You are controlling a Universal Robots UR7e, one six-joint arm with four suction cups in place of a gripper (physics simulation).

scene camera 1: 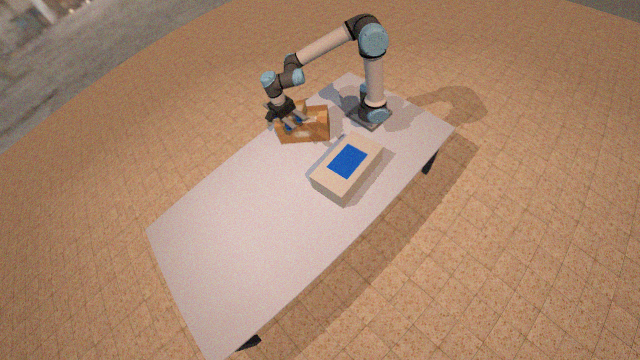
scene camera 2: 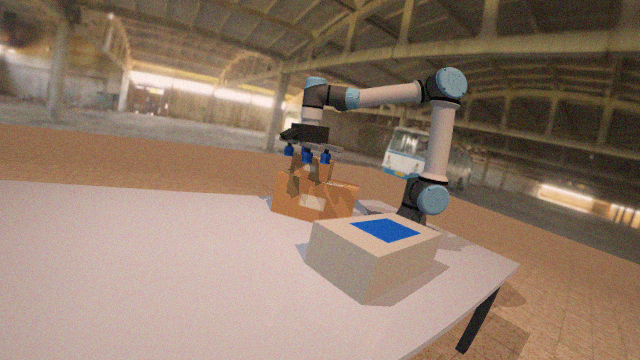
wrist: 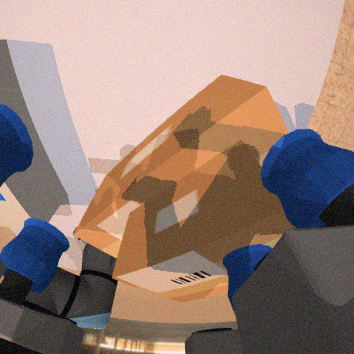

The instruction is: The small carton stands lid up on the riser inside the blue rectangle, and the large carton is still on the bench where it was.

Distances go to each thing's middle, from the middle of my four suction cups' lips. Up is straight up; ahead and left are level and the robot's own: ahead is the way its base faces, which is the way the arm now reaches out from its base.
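Scene:
My suction cup is 5 cm to the left of the small carton (scene camera 2: 317, 171) and 7 cm past it, and 5 cm above it. Going by their middles, the small carton is the nearest to my suction cup of the things named here, and the beige riser (scene camera 2: 367, 256) is the farthest from it. Counted from my suction cup, that riser is 38 cm to the left, 7 cm behind and 18 cm below. As for the large carton (scene camera 2: 294, 196), it is 3 cm to the right of my suction cup, 10 cm behind it and 16 cm below it.

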